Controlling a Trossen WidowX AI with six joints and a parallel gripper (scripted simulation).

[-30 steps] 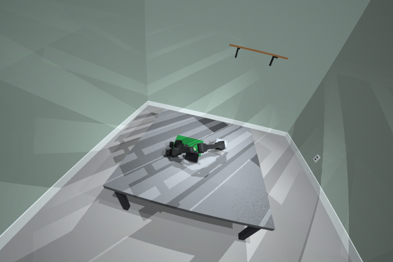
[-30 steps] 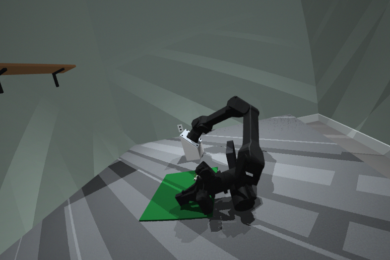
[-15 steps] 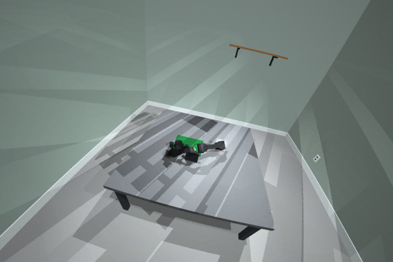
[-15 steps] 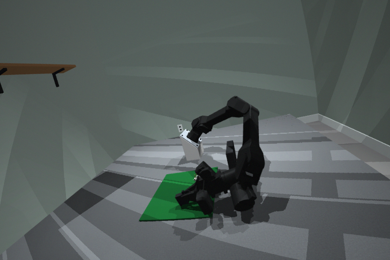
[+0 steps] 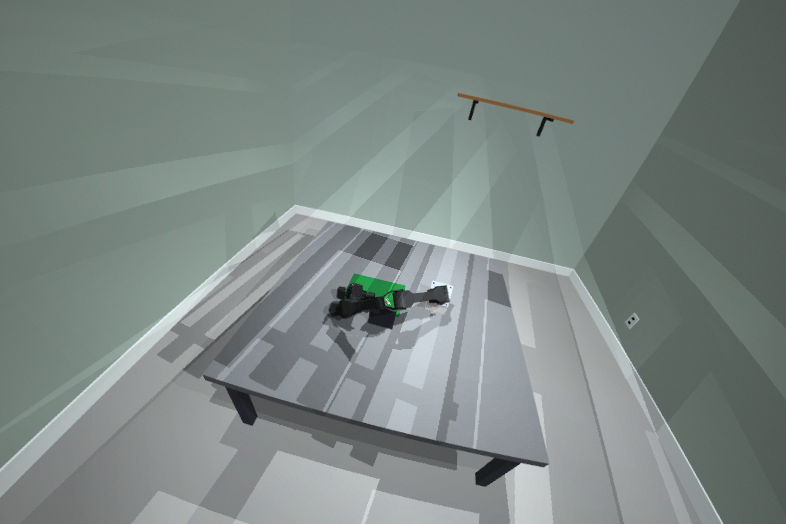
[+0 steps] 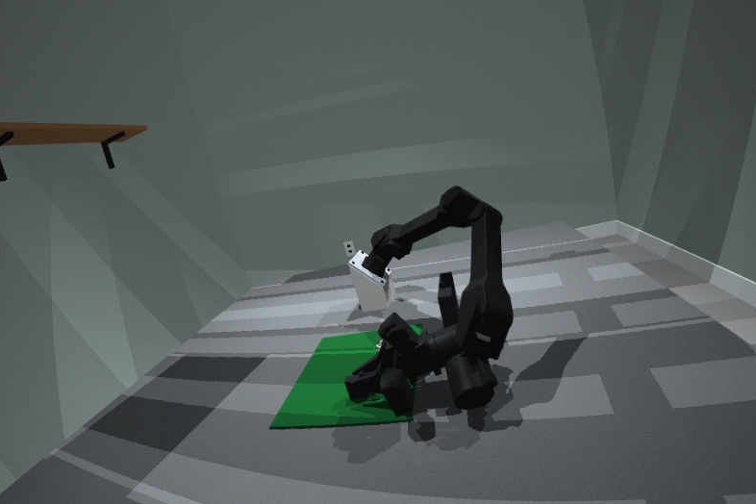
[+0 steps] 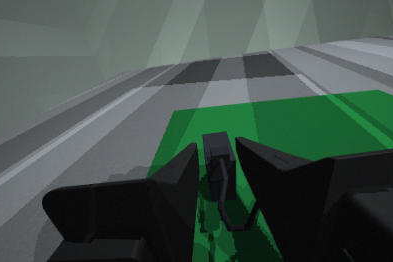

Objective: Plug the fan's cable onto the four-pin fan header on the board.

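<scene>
My gripper tip is 20 mm above the black plug. Also, from my gripper tip: black fan (160 mm behind, 170 mm to the left, 20 mm above); then green board (90 mm behind, 20 mm to the right, 50 mm below).
</scene>
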